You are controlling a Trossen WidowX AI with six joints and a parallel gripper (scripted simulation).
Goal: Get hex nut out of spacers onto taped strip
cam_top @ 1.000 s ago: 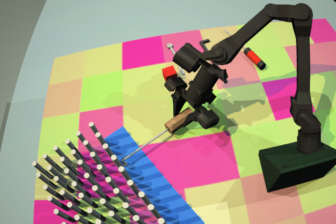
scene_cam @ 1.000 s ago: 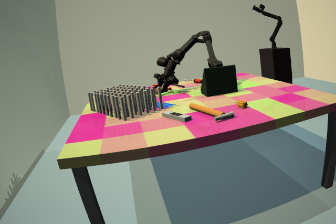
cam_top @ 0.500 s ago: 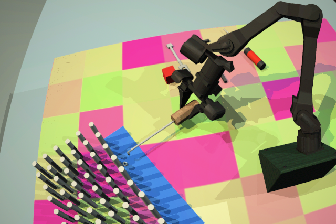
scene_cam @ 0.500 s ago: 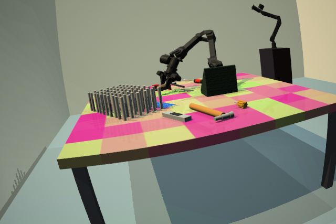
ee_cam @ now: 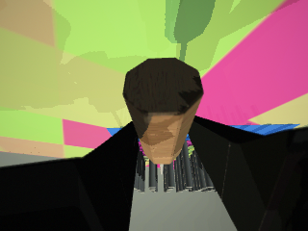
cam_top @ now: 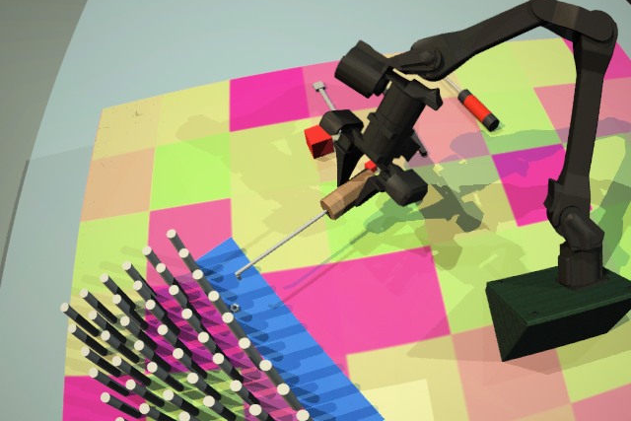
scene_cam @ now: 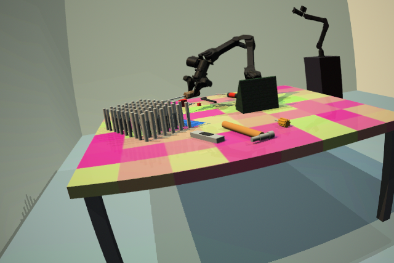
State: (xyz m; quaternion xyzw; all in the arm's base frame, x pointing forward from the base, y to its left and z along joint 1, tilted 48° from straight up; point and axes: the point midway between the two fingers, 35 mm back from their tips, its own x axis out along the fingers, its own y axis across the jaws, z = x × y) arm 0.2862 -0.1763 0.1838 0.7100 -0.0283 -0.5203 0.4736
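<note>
Now: the wooden-handled awl 9 cm ahead of my gripper tip and 5 cm to the left of it. Also, from my gripper tip: blue taped strip (15 cm ahead, 17 cm to the left, 8 cm below); then red block (2 cm ahead, 18 cm to the right, 6 cm below); then hex nut (21 cm ahead, 11 cm to the left, 8 cm below).
</note>
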